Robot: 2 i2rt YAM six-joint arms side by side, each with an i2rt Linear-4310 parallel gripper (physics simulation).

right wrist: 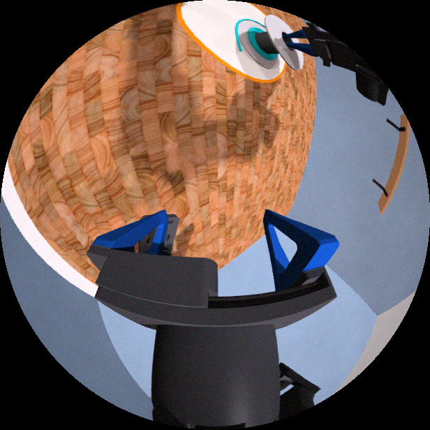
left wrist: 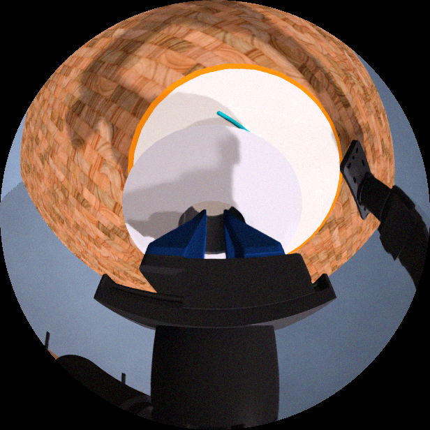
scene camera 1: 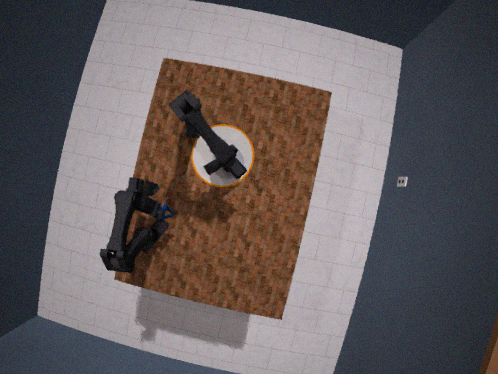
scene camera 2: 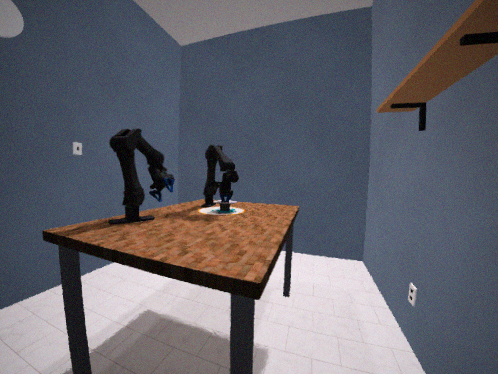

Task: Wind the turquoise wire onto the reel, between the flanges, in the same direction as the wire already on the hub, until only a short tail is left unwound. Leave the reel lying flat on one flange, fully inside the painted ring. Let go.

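Where they show: left gripper, fingertip midpoint: (scene camera 2: pixel 225 205); right gripper, fingertip midpoint: (scene camera 1: pixel 167 212) (scene camera 2: pixel 166 197); left arm's base, origin of the base link: (scene camera 2: pixel 209 205); right arm's base, origin of the base link: (scene camera 1: pixel 152 234) (scene camera 2: pixel 132 220).
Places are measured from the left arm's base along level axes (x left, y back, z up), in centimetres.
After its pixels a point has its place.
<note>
The reel (scene camera 2: pixel 225 206) @[y -18.3, x -26.6, z 3.9 cm] (left wrist: pixel 275 200) (right wrist: pixel 284 42) lies flat inside the painted ring (scene camera 1: pixel 222 124) @[y -14.7, x -4.0, z 0.1 cm] (left wrist: pixel 237 65) (right wrist: pixel 270 80). In the right wrist view turquoise wire (right wrist: pixel 256 42) circles the dark hub between the pale flanges, and a tail (right wrist: pixel 238 37) curves along the lower flange. In the left wrist view the tail's end (left wrist: pixel 230 120) sticks out from under the upper flange. My left gripper (left wrist: pixel 214 215) (right wrist: pixel 277 40) is nearly closed with its tips at the hub's central bore, nothing between them. My right gripper (scene camera 1: pixel 169 212) @[y 10.9, x -45.9, z 10.9 cm] (scene camera 2: pixel 165 194) @[y 10.9, x -45.9, z 10.9 cm] (right wrist: pixel 215 214) is open and empty, raised away from the reel.
The wooden table (scene camera 1: pixel 240 250) @[y -21.8, x -66.6, z 0.0 cm] (scene camera 2: pixel 190 240) @[y -16.3, x -79.7, z 0.0 cm] bears both arms. My left arm (scene camera 1: pixel 210 137) @[y -13.6, x -17.6, z 37.8 cm] reaches over the ring and hides much of the reel in scene camera 1. My right arm (scene camera 1: pixel 120 220) @[y 20.8, x -46.8, z 39.1 cm] stands folded near a table edge. A wall shelf (scene camera 2: pixel 435 70) is beyond the table.
</note>
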